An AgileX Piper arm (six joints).
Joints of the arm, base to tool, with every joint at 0 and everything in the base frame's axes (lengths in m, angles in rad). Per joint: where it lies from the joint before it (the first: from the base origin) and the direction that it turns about. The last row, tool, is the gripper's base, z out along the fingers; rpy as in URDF.
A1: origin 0 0 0.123 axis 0 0 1
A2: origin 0 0 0 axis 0 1 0
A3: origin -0.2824 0 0.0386 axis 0 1 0
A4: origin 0.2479 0 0.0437 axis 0.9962 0 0.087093
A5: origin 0 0 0 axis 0 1 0
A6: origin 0.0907 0 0.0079 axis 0.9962 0 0.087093
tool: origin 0 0 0 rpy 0 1.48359 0
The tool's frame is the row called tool.
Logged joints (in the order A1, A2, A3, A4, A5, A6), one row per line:
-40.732, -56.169, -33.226, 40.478, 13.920, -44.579
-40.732, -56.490, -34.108, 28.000, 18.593, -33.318
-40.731, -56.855, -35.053, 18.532, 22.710, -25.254
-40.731, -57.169, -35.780, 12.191, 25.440, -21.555
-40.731, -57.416, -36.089, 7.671, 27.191, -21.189
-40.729, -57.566, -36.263, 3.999, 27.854, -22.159
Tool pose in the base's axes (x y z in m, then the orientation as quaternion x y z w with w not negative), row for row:
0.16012, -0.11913, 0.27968, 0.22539, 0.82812, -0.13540, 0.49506
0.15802, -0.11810, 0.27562, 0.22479, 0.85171, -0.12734, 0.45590
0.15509, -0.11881, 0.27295, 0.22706, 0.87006, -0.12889, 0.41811
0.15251, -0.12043, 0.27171, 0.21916, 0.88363, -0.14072, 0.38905
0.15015, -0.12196, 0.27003, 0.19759, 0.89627, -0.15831, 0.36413
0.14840, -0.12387, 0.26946, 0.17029, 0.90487, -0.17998, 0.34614
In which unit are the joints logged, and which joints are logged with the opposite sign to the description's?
The joints are logged in degrees. Opposite sign: A2.
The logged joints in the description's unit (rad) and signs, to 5 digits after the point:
-0.71091, 0.98033, -0.57990, 0.70647, 0.24295, -0.77805
-0.71091, 0.98594, -0.59530, 0.48869, 0.32451, -0.58151
-0.71089, 0.99231, -0.61179, 0.32344, 0.39636, -0.44077
-0.71089, 0.99779, -0.62448, 0.21277, 0.44401, -0.37621
-0.71089, 1.00210, -0.62987, 0.13388, 0.47457, -0.36982
-0.71086, 1.00472, -0.63291, 0.06980, 0.48614, -0.38675

